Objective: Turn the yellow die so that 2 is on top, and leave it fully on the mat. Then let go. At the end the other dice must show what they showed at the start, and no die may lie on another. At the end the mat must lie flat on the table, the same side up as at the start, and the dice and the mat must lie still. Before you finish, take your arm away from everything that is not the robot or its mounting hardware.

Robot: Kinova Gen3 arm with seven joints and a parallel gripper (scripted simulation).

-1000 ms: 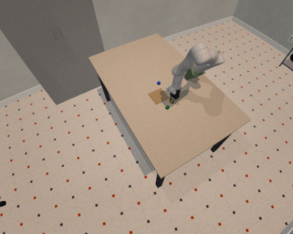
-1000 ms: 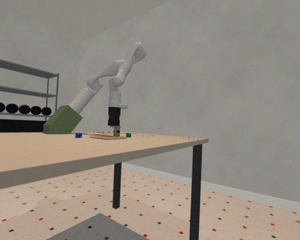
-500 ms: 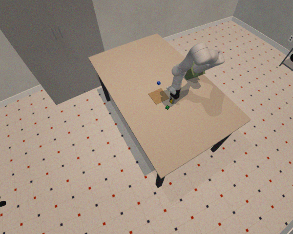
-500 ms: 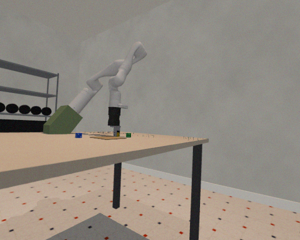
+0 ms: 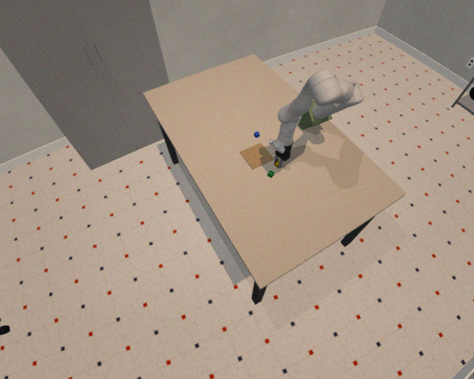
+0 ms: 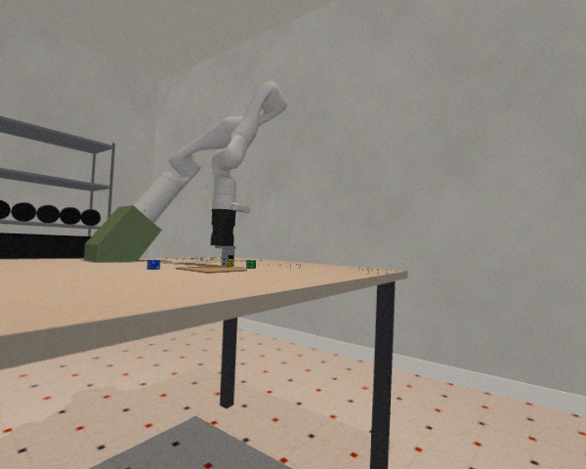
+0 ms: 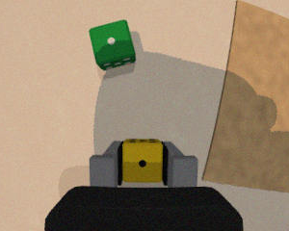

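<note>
My hand is 6 cm short of the green die, 5 cm to the right of it and 1 cm above it. From my hand the other things lie so: blue die: 24 cm to the right, 2 cm ahead, 1 cm below; then brown mat: 10 cm to the right, 8 cm ahead, 2 cm below; then yellow die: 1 cm below.
</note>
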